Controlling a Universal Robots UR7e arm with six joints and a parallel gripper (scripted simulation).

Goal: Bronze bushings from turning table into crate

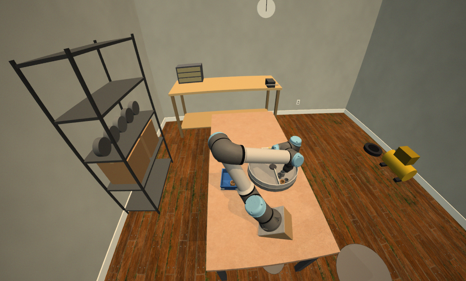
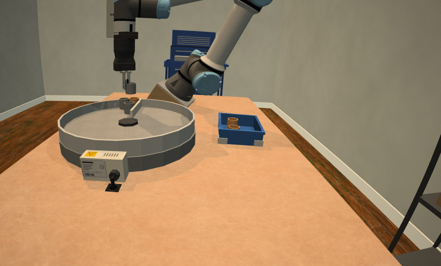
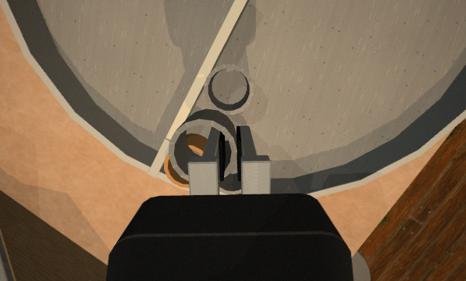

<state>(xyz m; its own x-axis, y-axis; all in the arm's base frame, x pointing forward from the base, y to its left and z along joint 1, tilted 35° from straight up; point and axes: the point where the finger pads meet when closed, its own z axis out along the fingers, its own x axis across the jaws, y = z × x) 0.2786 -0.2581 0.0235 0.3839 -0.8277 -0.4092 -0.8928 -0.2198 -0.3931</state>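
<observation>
The turning table is 14 cm ahead of my hand, 10 cm below it and 2 cm to the left of it. The rest, counted from my hand: blue crate: 40 cm to the left, 13 cm below, 12 cm ahead.
</observation>
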